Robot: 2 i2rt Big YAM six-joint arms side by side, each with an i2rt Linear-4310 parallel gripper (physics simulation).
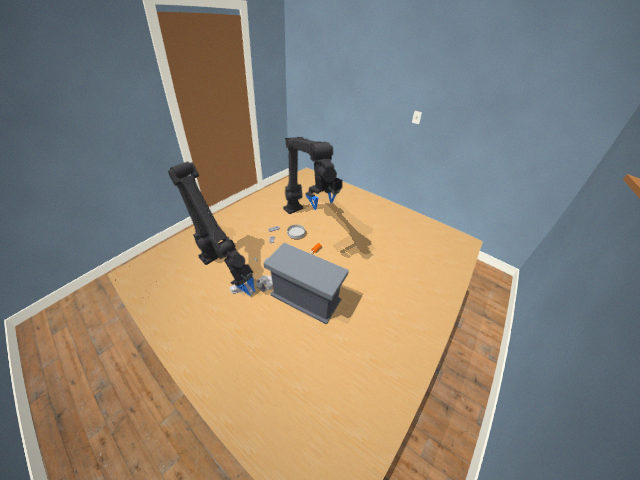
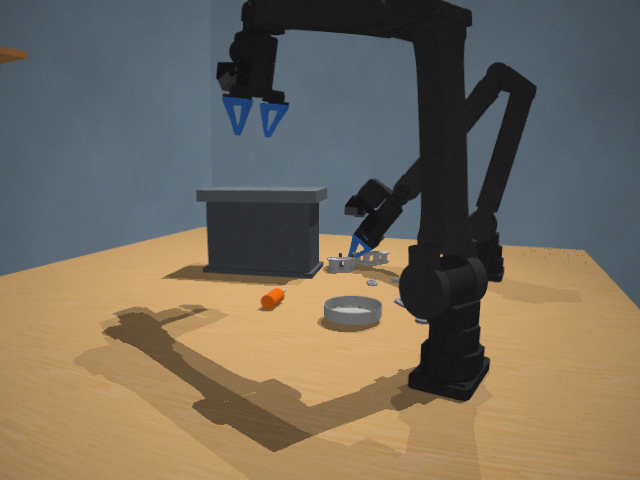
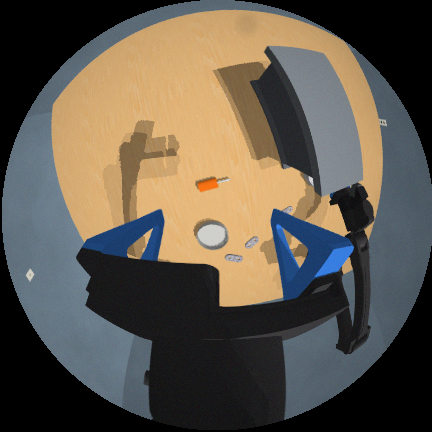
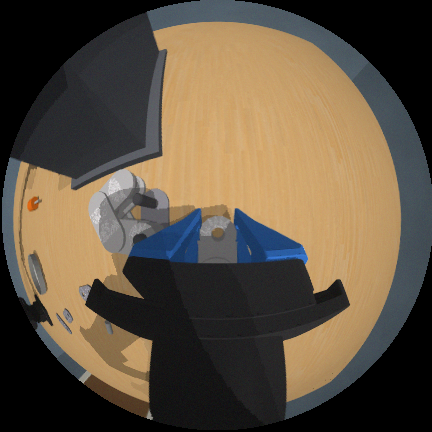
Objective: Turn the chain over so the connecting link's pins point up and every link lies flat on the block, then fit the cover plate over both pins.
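Frame: origin at the left arm's base, x ahead, y left, z up, level; millimetres.
Seen in the pictures: left gripper, fingertip midpoint: (image 1: 323,206) (image 2: 252,136) (image 3: 216,214); right gripper, fingertip midpoint: (image 1: 252,293) (image 4: 217,214); left arm's base at its link origin: (image 1: 293,208) (image 2: 450,377); right arm's base at its link origin: (image 1: 211,255).
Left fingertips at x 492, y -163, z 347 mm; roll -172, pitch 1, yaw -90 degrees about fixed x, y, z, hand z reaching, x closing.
Observation:
Pixels of each thing's top centre, then the offset from my left fingertips to it.
- grey metal chain at its top centre: (image 4: 117,218) (image 2: 343,257) (image 1: 264,280) dx -31, dy -327, dz -312 mm
- grey block at its top centre: (image 3: 332,112) (image 2: 263,188) (image 1: 305,266) dx +152, dy -215, dz -127 mm
- round grey dish at its top centre: (image 2: 353,303) (image 4: 33,274) (image 3: 212,237) (image 1: 296,230) dx -255, dy +21, dz -315 mm
- orange-handled tool at its top centre: (image 2: 276,289) (image 4: 29,202) (image 3: 214,184) (image 1: 314,247) dx -68, dy +13, dz -317 mm
- small grey piece at its top centre: (image 4: 85,293) (image 2: 372,282) (image 3: 286,210) dx -164, dy -239, dz -344 mm
The grey metal chain (image 1: 265,283) (image 2: 341,264) (image 4: 106,220) lies on the table beside the grey block (image 1: 305,266) (image 2: 263,232) (image 3: 325,115) (image 4: 100,100). Its links are bunched near the block, and dark pins show among them. My right gripper (image 1: 251,295) (image 2: 352,255) (image 4: 217,214) is low over the table, shut on a chain link with a round hole. My left gripper (image 1: 323,205) (image 2: 253,135) (image 3: 216,214) is open and empty, high above the table. Small two-holed grey pieces (image 3: 233,258) (image 3: 251,242) lie on the table; I cannot tell which is the cover plate.
A round grey dish (image 2: 352,316) stands near the small pieces. An orange-handled tool (image 1: 316,248) (image 2: 272,299) (image 3: 207,184) (image 4: 33,203) lies between dish and block. Another small grey piece (image 2: 372,282) (image 3: 287,210) lies between dish and chain. The block's top overhangs its base.

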